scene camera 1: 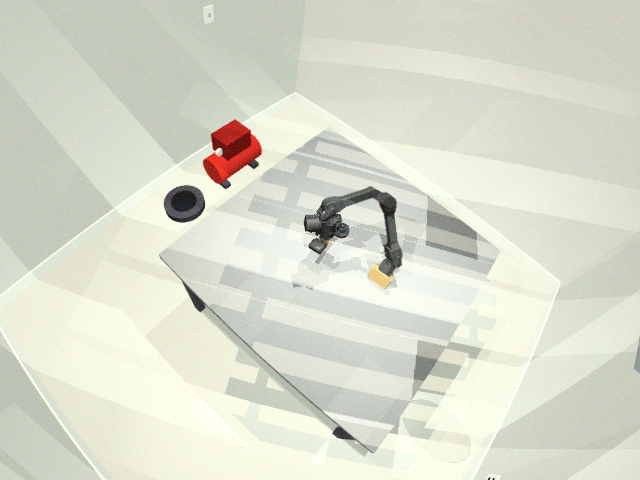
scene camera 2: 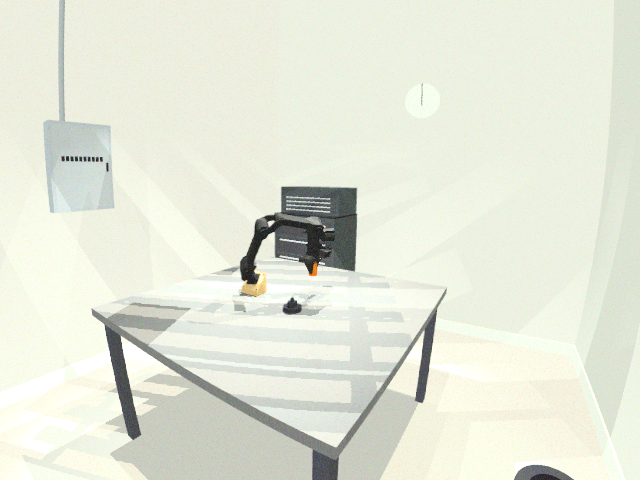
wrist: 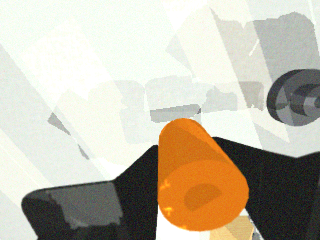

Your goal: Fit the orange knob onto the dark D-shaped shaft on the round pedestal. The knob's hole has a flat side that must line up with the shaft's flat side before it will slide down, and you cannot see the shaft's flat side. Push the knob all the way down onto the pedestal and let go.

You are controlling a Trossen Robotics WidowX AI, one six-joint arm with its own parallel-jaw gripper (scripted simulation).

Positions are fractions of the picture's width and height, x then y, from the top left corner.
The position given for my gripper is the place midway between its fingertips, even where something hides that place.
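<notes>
An orange knob (wrist: 0.62,0.77) is carried by my gripper (wrist: 0.58,0.61).
</notes>
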